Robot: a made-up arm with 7 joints.
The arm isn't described. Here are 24 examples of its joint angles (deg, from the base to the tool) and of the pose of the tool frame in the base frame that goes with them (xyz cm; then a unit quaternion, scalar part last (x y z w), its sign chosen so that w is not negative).
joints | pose
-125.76 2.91 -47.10 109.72 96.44 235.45 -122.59 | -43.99 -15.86 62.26 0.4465 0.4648 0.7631 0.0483
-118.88 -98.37 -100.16 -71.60 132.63 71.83 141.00 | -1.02 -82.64 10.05 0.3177 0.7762 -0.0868 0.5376
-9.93 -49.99 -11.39 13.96 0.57 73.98 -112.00 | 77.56 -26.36 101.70 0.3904 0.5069 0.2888 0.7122
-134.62 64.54 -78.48 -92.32 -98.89 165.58 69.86 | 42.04 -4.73 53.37 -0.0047 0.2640 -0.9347 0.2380
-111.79 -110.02 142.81 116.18 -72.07 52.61 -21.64 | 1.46 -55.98 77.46 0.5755 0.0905 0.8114 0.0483
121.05 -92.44 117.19 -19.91 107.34 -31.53 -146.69 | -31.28 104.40 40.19 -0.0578 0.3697 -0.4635 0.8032
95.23 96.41 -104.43 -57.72 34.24 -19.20 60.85 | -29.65 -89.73 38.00 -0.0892 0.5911 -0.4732 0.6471
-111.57 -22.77 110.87 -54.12 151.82 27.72 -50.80 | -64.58 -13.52 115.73 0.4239 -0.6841 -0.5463 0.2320
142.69 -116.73 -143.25 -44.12 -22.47 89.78 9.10 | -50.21 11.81 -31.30 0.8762 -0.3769 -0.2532 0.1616
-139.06 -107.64 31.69 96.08 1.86 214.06 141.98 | -11.82 -25.39 -13.22 0.6418 0.1956 -0.7337 0.1068
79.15 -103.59 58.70 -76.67 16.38 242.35 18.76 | 54.54 59.09 39.39 -0.5571 -0.6007 0.5701 0.0618
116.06 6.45 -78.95 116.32 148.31 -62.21 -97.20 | 38.57 50.72 66.23 0.2345 -0.2580 -0.3126 0.8836
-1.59 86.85 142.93 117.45 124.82 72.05 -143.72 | -10.79 17.62 -3.60 -0.0662 0.9737 0.1701 0.1362
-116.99 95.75 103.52 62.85 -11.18 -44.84 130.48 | 74.49 39.04 21.93 0.0499 -0.5898 0.5371 0.6010
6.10 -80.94 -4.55 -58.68 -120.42 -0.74 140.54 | 56.37 14.14 103.96 0.2941 0.5387 -0.7868 0.0656
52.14 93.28 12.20 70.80 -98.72 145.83 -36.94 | -58.56 -48.80 66.18 -0.5367 -0.1457 0.5607 0.6135
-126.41 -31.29 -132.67 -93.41 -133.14 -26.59 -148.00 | -8.45 -60.69 34.73 -0.5743 -0.4582 -0.6681 0.1178
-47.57 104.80 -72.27 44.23 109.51 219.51 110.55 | -78.49 32.19 42.52 -0.5709 0.6826 -0.4550 0.0343
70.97 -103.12 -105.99 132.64 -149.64 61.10 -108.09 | 55.47 -13.92 27.05 0.4619 -0.1245 0.8464 0.2340
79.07 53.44 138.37 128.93 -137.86 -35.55 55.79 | -33.18 -41.38 7.79 0.2849 0.0513 -0.8418 0.4557
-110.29 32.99 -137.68 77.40 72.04 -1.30 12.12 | -28.64 81.12 54.77 -0.4887 -0.4734 0.6807 0.2714
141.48 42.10 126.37 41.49 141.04 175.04 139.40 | 48.88 -53.63 69.12 0.7401 -0.2761 -0.4109 0.4551
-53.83 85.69 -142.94 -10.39 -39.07 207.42 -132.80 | -46.85 70.57 49.42 0.1949 -0.2810 0.9338 0.1054
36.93 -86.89 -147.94 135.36 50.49 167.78 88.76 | 22.15 -7.64 62.78 -0.0445 0.2007 0.9585 0.1977
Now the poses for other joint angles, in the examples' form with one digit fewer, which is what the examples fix.
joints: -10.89 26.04 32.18 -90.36 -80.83 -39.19 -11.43
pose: -63.6 -29.7 45.0 -0.262 0.409 -0.792 0.369
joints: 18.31 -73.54 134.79 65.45 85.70 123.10 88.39
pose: 36.1 43.4 81.8 -0.009 0.616 0.787 0.033
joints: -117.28 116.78 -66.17 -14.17 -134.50 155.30 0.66
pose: 49.6 66.0 7.3 -0.324 -0.405 -0.775 0.362
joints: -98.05 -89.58 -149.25 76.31 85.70 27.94 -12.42
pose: -48.9 -46.5 91.1 0.129 -0.711 -0.187 0.665
